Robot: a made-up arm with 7 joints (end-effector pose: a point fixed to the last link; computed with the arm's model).
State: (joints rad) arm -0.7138 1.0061 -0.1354 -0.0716 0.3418 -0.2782 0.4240
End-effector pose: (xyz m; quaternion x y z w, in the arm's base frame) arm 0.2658 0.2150 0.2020 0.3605 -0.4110 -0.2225 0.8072
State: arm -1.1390 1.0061 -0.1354 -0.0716 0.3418 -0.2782 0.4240
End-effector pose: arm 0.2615 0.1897 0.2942 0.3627 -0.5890 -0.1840 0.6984
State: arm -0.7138 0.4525 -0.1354 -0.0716 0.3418 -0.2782 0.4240
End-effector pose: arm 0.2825 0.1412 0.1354 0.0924 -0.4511 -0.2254 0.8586
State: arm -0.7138 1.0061 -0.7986 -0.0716 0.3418 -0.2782 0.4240
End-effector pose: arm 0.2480 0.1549 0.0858 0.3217 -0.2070 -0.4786 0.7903
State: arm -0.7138 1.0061 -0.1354 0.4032 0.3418 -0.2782 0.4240
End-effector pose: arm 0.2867 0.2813 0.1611 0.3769 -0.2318 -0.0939 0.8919
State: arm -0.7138 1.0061 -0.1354 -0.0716 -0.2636 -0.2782 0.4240
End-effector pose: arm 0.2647 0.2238 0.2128 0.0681 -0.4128 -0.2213 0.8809
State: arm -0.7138 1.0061 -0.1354 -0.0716 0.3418 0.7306 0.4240
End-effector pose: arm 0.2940 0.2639 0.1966 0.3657 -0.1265 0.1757 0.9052
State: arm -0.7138 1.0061 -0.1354 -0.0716 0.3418 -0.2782 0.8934
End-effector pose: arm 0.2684 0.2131 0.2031 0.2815 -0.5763 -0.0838 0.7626
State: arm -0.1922 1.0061 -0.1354 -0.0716 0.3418 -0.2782 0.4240
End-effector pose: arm 0.2173 0.2467 0.1004 0.3357 -0.1682 -0.2560 0.8908
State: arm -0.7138 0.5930 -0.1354 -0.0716 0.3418 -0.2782 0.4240
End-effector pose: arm 0.2806 0.1632 0.1489 0.1620 -0.4441 -0.2263 0.8517
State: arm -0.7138 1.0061 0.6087 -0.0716 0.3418 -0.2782 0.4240
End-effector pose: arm 0.1939 0.3045 0.2944 0.3573 -0.5856 0.0922 0.7218
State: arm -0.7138 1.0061 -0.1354 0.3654 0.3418 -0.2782 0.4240
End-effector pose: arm 0.2864 0.2759 0.1646 0.3764 -0.2466 -0.1044 0.8869
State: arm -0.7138 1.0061 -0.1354 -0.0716 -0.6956 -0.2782 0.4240
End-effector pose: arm 0.2663 0.2329 0.2169 -0.1459 -0.3910 -0.2081 0.8846
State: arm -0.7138 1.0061 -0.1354 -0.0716 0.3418 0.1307 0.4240
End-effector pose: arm 0.2829 0.2316 0.2024 0.3741 -0.3044 -0.0623 0.8738
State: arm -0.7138 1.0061 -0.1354 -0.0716 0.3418 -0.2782 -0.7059
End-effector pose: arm 0.2604 0.2193 0.2055 0.4636 0.0596 -0.4933 0.7336
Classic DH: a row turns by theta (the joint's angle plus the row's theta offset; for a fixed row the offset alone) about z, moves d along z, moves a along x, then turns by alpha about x. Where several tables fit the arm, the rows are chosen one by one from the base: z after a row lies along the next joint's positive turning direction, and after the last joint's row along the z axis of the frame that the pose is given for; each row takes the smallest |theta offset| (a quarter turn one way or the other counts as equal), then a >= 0, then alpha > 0; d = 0 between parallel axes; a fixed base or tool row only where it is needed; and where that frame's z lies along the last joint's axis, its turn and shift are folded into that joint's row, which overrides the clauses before.
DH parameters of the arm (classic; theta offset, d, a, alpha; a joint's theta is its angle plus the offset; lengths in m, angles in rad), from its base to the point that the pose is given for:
base (fixed): -0.071 0.1811 0.027 -1.3004
joint 1: -1.3111 0.0988 -0.0065 -1.5708
joint 2: 1.2915 -0.0201 -0.0308 1.5708
joint 3: 1.5708 -0.2016 0.0319 -1.5708
joint 4: 1.5708 0.0137 0.0177 1.5708
joint 5: 0 0.1244 0.0118 -1.5708
joint 6: -1.5708 0.0104 0.0569 1.5708
joint 7: 0.0346 0.0289 -0.0049 -0.5829
tool (fixed): -0.3686 -0.0097 0 0

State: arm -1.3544 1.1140 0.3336 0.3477 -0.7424 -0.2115 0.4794
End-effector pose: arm 0.2046 0.3256 0.3717 -0.2352 -0.7092 0.0026 0.6646
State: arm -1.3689 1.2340 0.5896 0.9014 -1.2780 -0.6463 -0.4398
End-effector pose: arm 0.1558 0.4191 0.3045 -0.1899 -0.8315 -0.1351 0.5043
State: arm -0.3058 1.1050 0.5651 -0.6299 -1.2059 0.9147 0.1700
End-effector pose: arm 0.2011 0.2484 0.2512 -0.1825 0.0258 -0.2329 0.9549
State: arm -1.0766 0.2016 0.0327 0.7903 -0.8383 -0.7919 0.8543
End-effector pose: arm 0.3522 0.1624 0.1027 -0.5696 -0.4179 0.2528 0.6610
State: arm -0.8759 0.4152 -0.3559 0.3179 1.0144 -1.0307 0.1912
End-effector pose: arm 0.2776 0.0964 0.0800 0.3875 -0.3780 -0.6242 0.5633
